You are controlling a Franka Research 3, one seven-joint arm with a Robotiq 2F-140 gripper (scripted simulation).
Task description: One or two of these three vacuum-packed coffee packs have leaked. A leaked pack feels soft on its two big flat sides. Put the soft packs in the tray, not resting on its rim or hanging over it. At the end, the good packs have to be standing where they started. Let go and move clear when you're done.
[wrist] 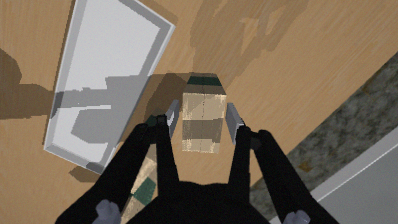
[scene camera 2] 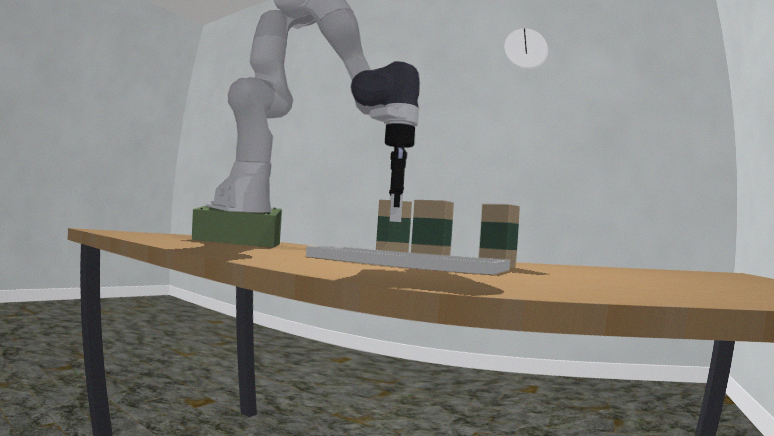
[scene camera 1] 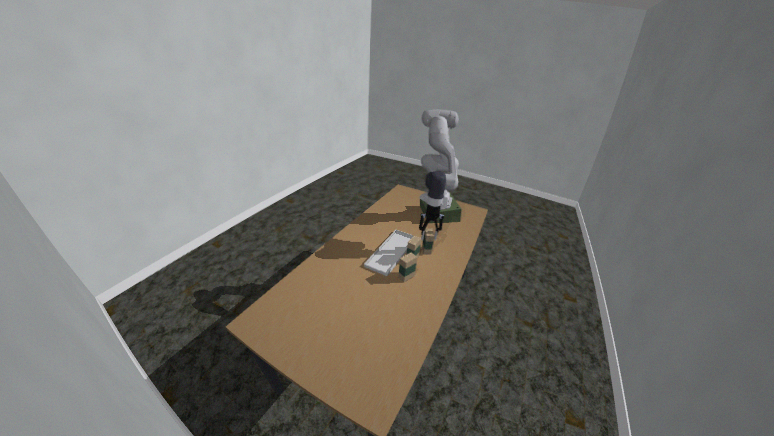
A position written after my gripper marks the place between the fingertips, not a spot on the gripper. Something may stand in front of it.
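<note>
There is a tray here, and I see the tray [scene camera 2: 491,266] from scene camera 2, the tray [scene camera 1: 386,257] from scene camera 1, and the tray [wrist: 106,59] from the wrist as well. My own gripper [scene camera 2: 394,222] is visible too, and the wrist view gives me the gripper [wrist: 202,109] again.
</note>
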